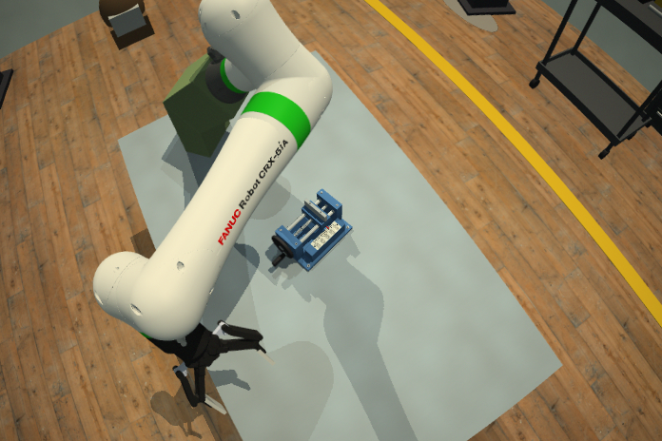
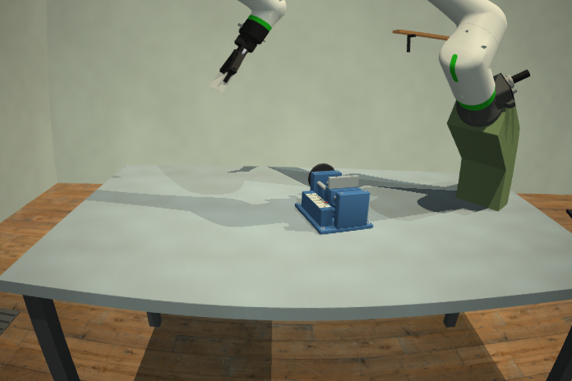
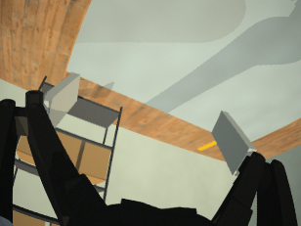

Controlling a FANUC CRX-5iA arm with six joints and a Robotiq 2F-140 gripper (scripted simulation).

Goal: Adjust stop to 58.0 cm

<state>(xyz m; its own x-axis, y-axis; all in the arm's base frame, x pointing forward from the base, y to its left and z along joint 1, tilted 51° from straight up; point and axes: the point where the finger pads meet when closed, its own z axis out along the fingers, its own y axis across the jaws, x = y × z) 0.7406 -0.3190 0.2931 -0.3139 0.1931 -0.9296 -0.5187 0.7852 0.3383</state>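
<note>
The black handwheel lies 39 cm behind my hand, 11 cm to the left of it and 26 cm below it. From my hand the other things lie so: stop block (48 cm behind, 24 cm to the left, 23 cm below).
</note>
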